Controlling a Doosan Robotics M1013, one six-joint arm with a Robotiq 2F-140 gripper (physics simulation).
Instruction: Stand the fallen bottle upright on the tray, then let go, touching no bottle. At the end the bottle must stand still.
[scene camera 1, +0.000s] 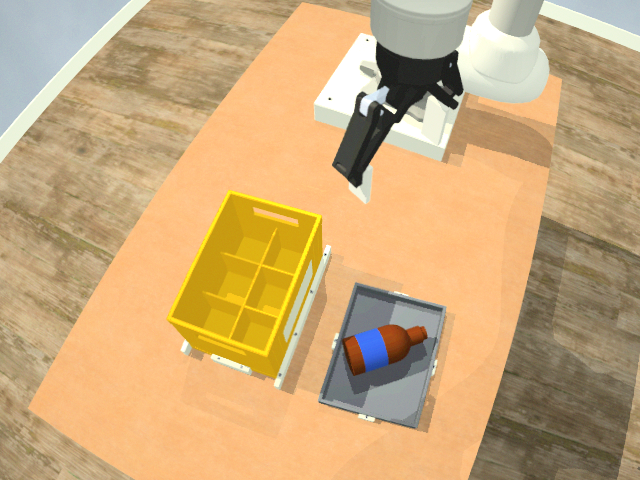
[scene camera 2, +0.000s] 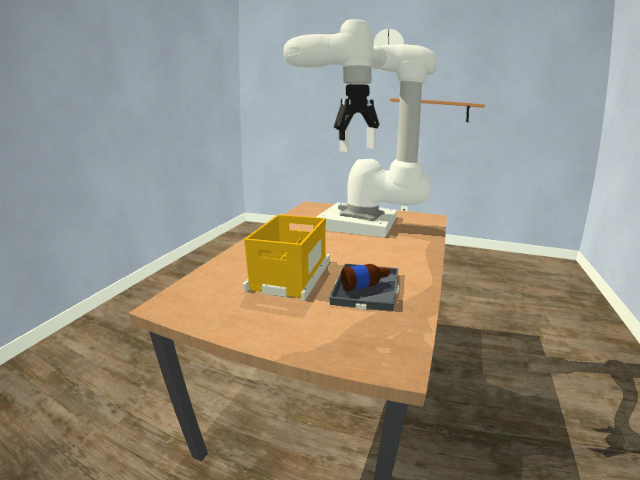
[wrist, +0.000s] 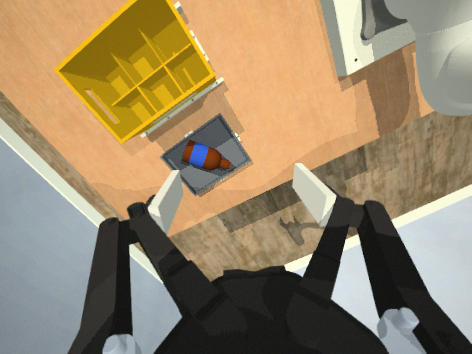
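Where they show: gripper, fingertip midpoint: (scene camera 1: 397, 165) (scene camera 2: 358, 149) (wrist: 238, 178); arm's base, origin of the base link: (scene camera 2: 362, 214).
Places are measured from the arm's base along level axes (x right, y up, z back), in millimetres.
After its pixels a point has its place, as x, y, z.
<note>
A brown bottle with a blue label (scene camera 1: 372, 349) {-232, 26, -648} (scene camera 2: 361, 276) {-248, 8, -666} (wrist: 205, 156) {-231, 24, -617} lies on its side in the grey tray (scene camera 1: 392, 405) {-315, -47, -708} (scene camera 2: 379, 305) {-334, -37, -737} (wrist: 200, 183) {-342, -47, -694}. In the scene camera 1 view its base is at the tray's left and its neck points right and slightly up, close to the right rim. My gripper (scene camera 1: 399, 155) {-171, 377, -519} (scene camera 2: 357, 143) {-171, 377, -519} (wrist: 238, 178) {-171, 377, -519} is open and empty, with its pale fingertips wide apart. It points down and hangs high above the table, between the robot base and the tray, well away from the bottle. The bottle's underside is hidden.
A yellow crate (scene camera 1: 263, 363) {-83, 53, -772} (scene camera 2: 276, 274) {-16, 17, -786} (wrist: 95, 70) {81, 24, -779} with several compartments stands beside the tray, left of it in both scene views. A white rail (scene camera 1: 295, 334) {-87, -22, -681} runs between them, and small white stops sit around the tray. The robot's white base plate (scene camera 1: 338, 87) {147, 7, -91} (scene camera 2: 351, 227) {-4, -22, -153} is at the table's far end.
</note>
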